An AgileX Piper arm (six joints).
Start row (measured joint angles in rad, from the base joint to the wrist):
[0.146, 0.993, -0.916, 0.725, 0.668, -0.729]
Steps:
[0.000, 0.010, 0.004, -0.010, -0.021, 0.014]
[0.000, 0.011, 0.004, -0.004, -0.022, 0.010]
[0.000, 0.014, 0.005, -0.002, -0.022, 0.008]
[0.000, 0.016, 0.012, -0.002, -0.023, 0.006]
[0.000, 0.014, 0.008, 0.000, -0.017, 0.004]
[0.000, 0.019, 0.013, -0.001, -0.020, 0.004]
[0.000, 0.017, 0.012, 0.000, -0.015, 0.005]
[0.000, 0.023, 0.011, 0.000, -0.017, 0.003]
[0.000, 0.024, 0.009, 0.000, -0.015, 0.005]
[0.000, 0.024, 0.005, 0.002, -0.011, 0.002]
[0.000, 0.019, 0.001, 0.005, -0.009, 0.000]
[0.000, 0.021, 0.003, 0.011, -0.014, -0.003]
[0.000, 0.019, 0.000, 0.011, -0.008, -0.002]
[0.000, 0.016, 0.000, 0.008, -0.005, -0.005]
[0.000, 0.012, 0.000, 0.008, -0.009, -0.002]
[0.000, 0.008, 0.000, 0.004, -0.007, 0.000]
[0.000, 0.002, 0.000, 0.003, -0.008, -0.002]
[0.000, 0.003, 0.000, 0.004, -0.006, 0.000]
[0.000, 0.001, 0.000, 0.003, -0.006, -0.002]
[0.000, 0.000, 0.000, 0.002, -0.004, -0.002]
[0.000, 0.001, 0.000, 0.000, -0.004, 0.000]
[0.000, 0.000, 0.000, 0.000, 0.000, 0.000]
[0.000, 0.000, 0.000, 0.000, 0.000, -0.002]
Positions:
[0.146, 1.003, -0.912, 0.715, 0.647, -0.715]
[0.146, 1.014, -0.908, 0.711, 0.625, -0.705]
[0.146, 1.028, -0.903, 0.709, 0.603, -0.697]
[0.146, 1.044, -0.891, 0.707, 0.580, -0.691]
[0.146, 1.058, -0.883, 0.707, 0.563, -0.687]
[0.146, 1.077, -0.870, 0.706, 0.543, -0.683]
[0.146, 1.094, -0.858, 0.706, 0.528, -0.678]
[0.146, 1.117, -0.847, 0.706, 0.511, -0.675]
[0.146, 1.141, -0.838, 0.706, 0.496, -0.670]
[0.146, 1.165, -0.833, 0.708, 0.485, -0.668]
[0.146, 1.184, -0.832, 0.713, 0.476, -0.668]
[0.146, 1.205, -0.829, 0.724, 0.462, -0.671]
[0.146, 1.224, -0.829, 0.735, 0.454, -0.673]
[0.146, 1.240, -0.829, 0.743, 0.449, -0.678]
[0.146, 1.252, -0.829, 0.751, 0.440, -0.680]
[0.146, 1.260, -0.829, 0.755, 0.433, -0.680]
[0.146, 1.262, -0.829, 0.758, 0.425, -0.682]
[0.146, 1.265, -0.829, 0.762, 0.419, -0.682]
[0.146, 1.266, -0.829, 0.765, 0.413, -0.684]
[0.146, 1.266, -0.829, 0.767, 0.409, -0.686]
[0.146, 1.267, -0.829, 0.767, 0.405, -0.686]
[0.146, 1.267, -0.829, 0.767, 0.405, -0.686]
[0.146, 1.267, -0.829, 0.767, 0.405, -0.688]

